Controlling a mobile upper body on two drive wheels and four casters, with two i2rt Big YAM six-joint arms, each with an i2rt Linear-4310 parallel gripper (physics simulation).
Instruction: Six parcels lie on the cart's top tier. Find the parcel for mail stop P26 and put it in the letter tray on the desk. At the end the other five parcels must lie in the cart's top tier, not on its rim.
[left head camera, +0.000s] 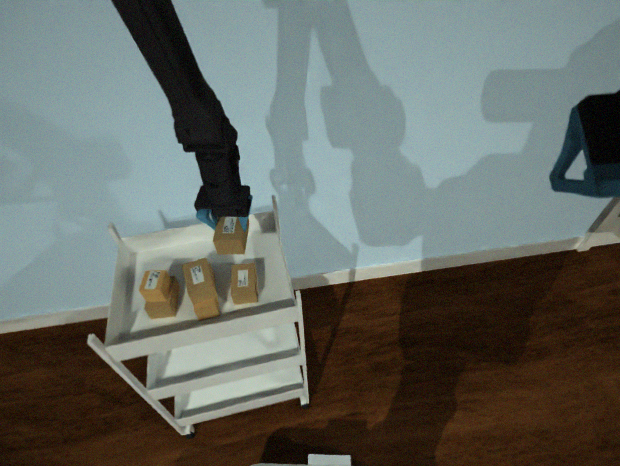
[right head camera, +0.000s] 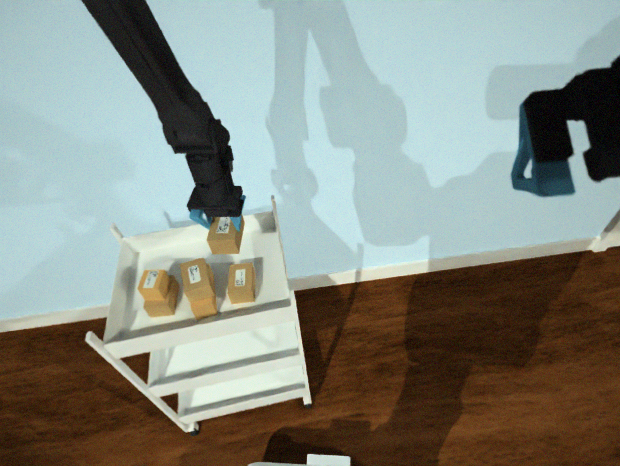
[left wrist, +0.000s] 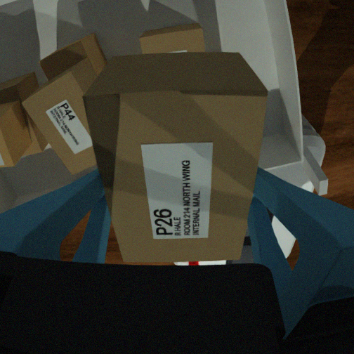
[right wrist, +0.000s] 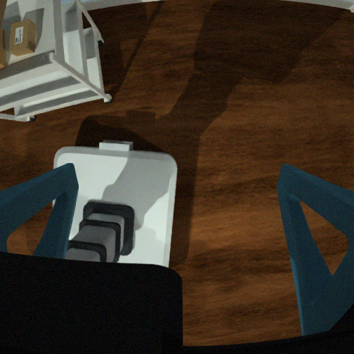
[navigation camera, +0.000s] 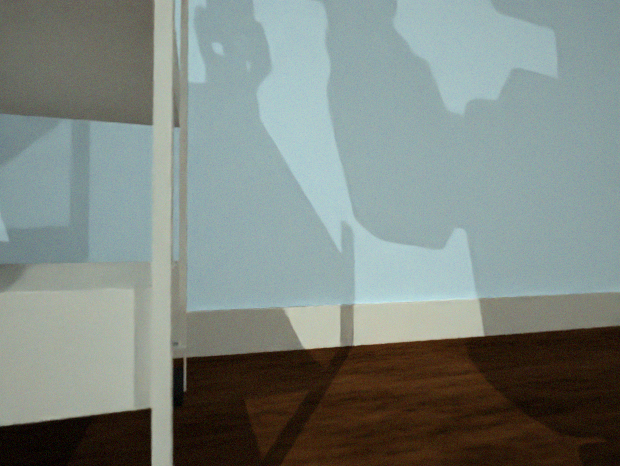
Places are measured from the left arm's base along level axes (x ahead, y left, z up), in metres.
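Pixels of known places: left gripper, fingertip midpoint: (left head camera: 231, 229) (right head camera: 225, 229); right gripper, fingertip midpoint: (left head camera: 610, 178) (right head camera: 574, 176).
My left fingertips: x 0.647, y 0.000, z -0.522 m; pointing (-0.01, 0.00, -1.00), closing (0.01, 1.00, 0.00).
For each thing: its top centre in the pictures, then the offset to it from my left fingertips. "pt": a spot on its surface instead.
- P26 parcel at its top centre: (left head camera: 229, 223) (right head camera: 223, 223) dx +0.002, dy +0.000, dz +0.018 m
- cart's top tier at a spot on its surface: (left head camera: 200, 333) (right head camera: 196, 332) pt dx -0.156, dy +0.078, dz -0.184 m
- white slanted piece at a spot on its surface: (right head camera: 608, 233) pt dx +0.679, dy -1.479, dz -0.754 m
My left gripper (left head camera: 230, 223) (right head camera: 223, 224) (left wrist: 178, 175) is shut on the P26 parcel (left head camera: 230, 243) (right head camera: 224, 244) (left wrist: 177, 190), holding it label up above the back of the cart's top tier (left head camera: 200, 333) (right head camera: 200, 331). Behind it in the left wrist view lies a parcel marked P44 (left wrist: 65, 125). In the head views a parcel (left head camera: 244, 288) (right head camera: 241, 288) lies alone at the right; two more pairs, at the middle (left head camera: 198, 280) and left (left head camera: 155, 283), overlap or stack. My right gripper (right wrist: 177, 174) is open and empty, away from the cart. Desk and letter tray are not recognizable.
The cart's corner posts (left head camera: 274, 212) (right head camera: 274, 212) rise above its rim. A pale blue wall stands behind the cart. My white base (right wrist: 155, 200) shows below the right gripper. A white slanted piece (left head camera: 598, 227) (right head camera: 608, 233) stands at the far right. The navigation camera shows a cart post (navigation camera: 161, 225).
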